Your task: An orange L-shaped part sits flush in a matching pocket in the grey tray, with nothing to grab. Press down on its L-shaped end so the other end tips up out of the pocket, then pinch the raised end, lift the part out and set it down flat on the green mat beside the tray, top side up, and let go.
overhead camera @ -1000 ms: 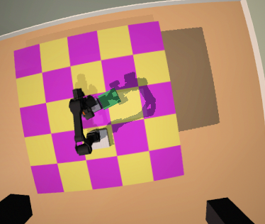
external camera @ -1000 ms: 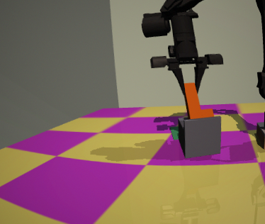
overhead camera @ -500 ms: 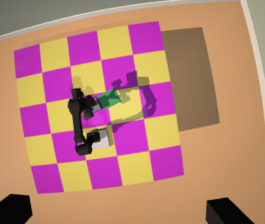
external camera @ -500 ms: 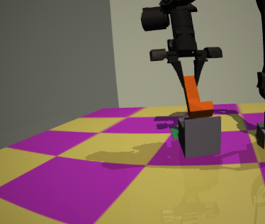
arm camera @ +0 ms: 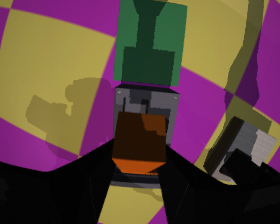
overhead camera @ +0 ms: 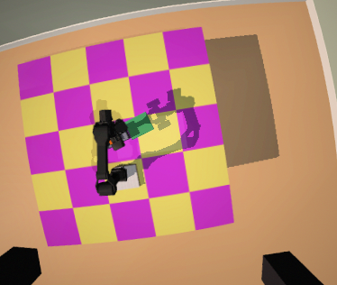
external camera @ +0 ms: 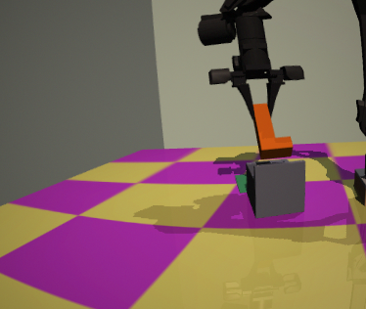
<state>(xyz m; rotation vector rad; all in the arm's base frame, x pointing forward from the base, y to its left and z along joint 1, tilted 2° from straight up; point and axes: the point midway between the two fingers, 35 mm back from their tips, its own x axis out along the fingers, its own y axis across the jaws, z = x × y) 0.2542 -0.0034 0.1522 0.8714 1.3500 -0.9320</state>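
Now: gripper tip 17 cm above the green mat, 11 cm to the left of it and 3 cm short of it. Round my gripper tip: grey tray 17 cm below, 4 cm to the left, 3 cm behind; orange L-shaped part 3 cm below, 3 cm behind, 2 cm to the left.
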